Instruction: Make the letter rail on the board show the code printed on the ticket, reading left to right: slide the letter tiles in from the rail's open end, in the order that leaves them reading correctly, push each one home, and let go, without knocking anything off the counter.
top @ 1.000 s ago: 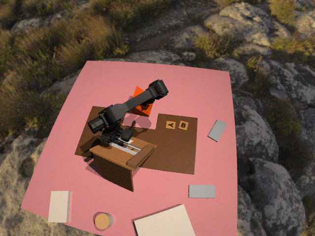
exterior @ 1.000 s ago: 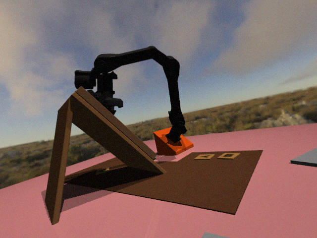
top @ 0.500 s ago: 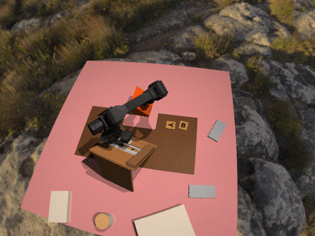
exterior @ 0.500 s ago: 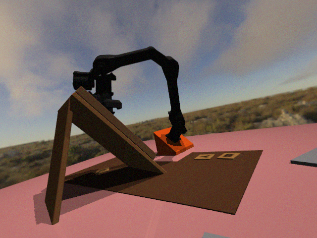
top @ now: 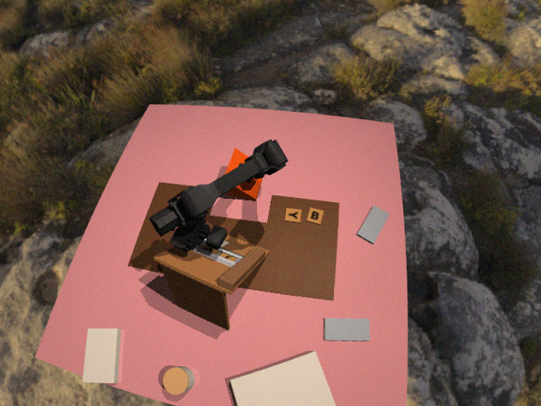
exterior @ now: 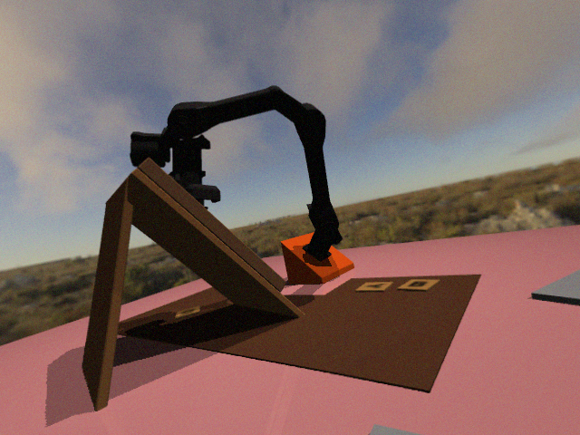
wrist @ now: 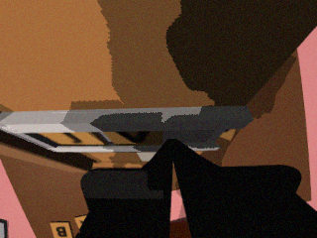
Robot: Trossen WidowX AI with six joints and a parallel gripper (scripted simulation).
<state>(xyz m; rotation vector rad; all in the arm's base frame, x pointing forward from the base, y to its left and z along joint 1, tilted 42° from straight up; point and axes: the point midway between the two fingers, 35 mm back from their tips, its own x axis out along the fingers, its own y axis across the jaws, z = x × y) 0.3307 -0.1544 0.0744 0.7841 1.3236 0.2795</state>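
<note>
Right now the white ticket is 4 cm behind my gripper tip, 2 cm to the left of it and 8 cm below it. Round my gripper tip: brown mat (14 cm behind, 6 cm to the left, 17 cm below); then white block (41 cm ahead, 31 cm to the right, 16 cm below).
</note>
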